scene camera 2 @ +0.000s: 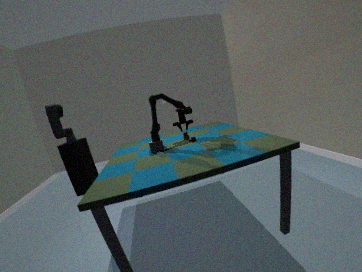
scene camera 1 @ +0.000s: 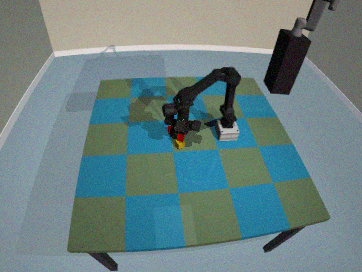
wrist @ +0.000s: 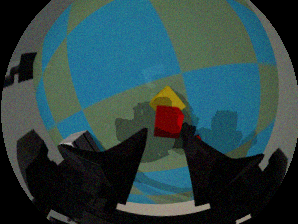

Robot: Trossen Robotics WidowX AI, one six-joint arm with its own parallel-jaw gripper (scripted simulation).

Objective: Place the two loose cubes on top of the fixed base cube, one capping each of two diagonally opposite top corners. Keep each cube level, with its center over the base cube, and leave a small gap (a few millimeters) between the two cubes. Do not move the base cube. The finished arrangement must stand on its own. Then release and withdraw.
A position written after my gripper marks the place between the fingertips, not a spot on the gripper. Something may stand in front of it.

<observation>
In view: my gripper (wrist: pixel 165 133) and a red cube (wrist: pixel 168 123).
</observation>
